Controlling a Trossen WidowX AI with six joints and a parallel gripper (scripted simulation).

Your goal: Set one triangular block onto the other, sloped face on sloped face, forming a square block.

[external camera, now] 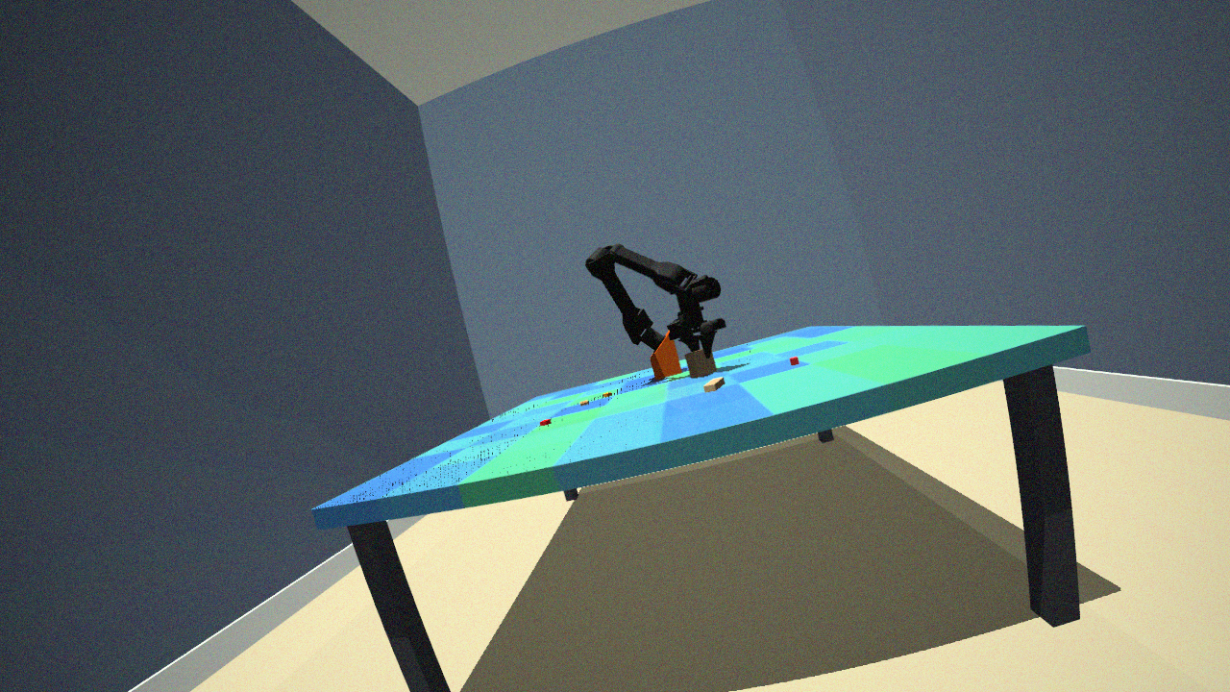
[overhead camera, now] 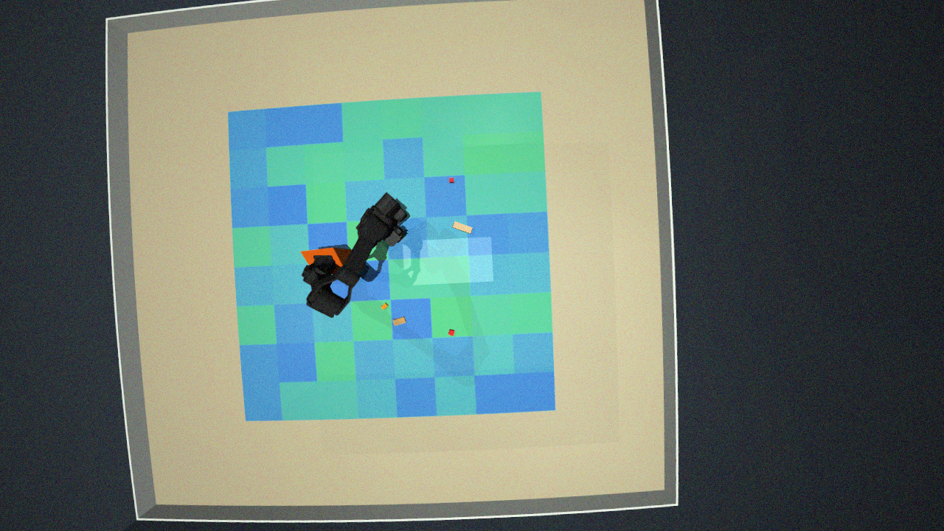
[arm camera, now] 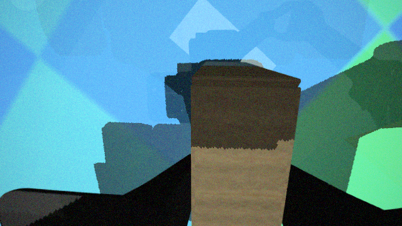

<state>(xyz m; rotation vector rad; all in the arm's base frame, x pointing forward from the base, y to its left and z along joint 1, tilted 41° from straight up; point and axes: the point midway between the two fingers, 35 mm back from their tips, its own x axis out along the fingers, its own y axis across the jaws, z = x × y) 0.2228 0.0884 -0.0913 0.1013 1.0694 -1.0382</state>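
My gripper tip is now 1 cm below the tan triangular block. Round my gripper tip: orange bit 4 cm behind, 31 cm to the right, 4 cm below; then flat tan block 28 cm ahead, 1 cm to the left, 4 cm below.
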